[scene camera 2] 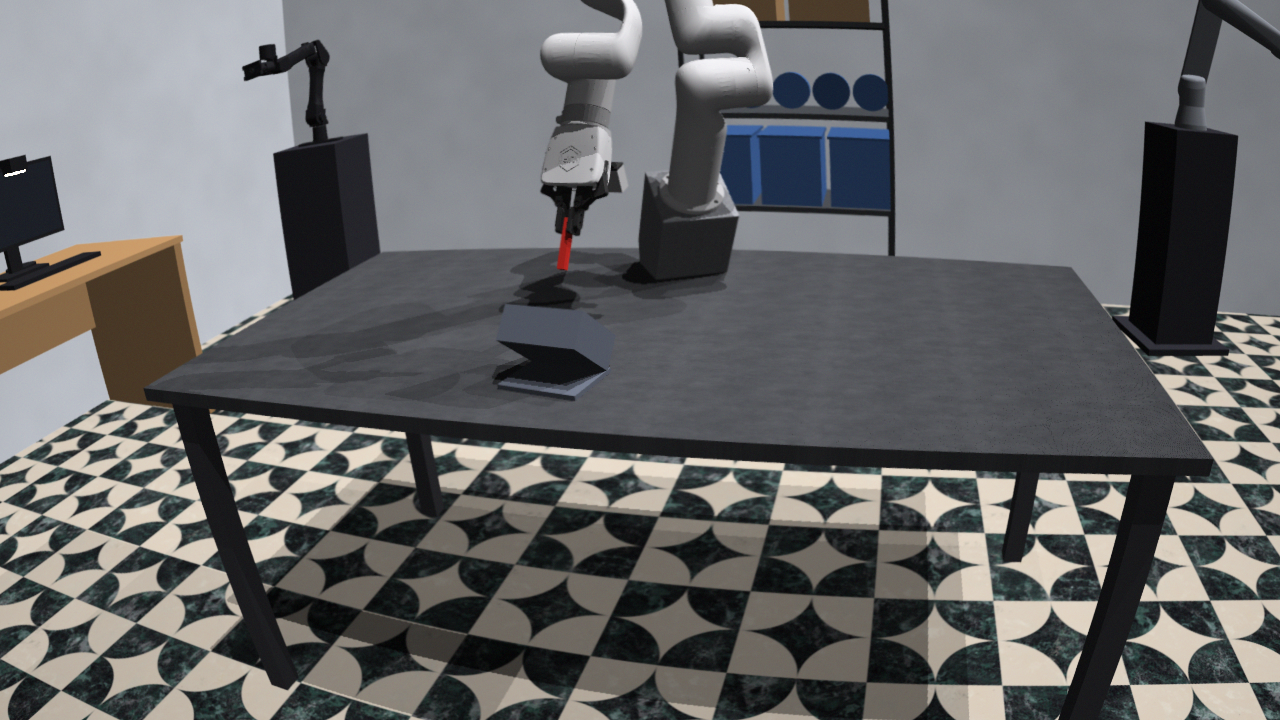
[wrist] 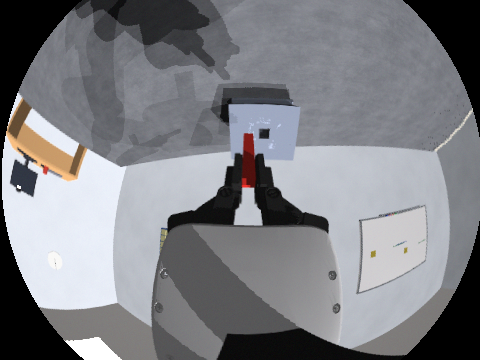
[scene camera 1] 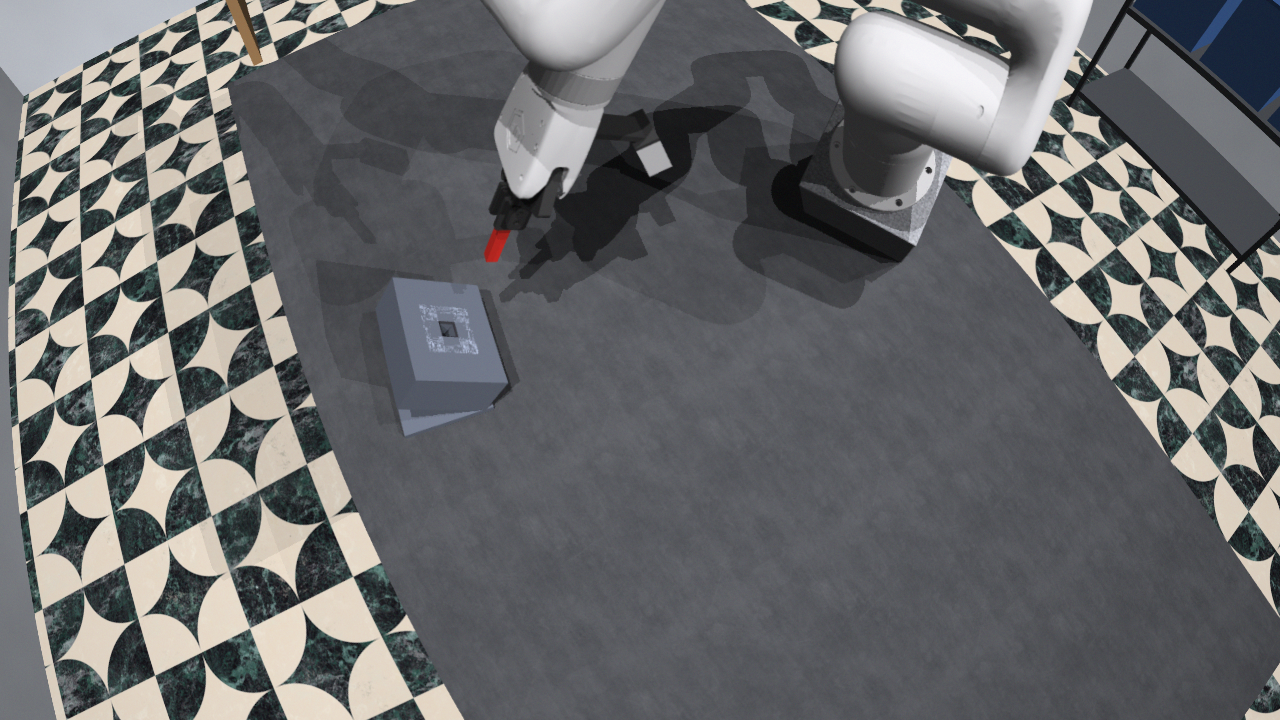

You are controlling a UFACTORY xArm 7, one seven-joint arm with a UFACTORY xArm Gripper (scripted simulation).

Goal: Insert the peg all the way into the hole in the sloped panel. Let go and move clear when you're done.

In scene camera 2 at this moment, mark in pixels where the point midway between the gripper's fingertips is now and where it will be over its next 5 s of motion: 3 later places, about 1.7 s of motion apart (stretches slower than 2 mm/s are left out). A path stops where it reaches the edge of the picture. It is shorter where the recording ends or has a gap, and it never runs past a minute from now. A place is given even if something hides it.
My gripper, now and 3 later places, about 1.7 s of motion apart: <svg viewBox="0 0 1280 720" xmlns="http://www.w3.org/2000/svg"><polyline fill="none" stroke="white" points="567,234 577,227 577,251 570,281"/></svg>
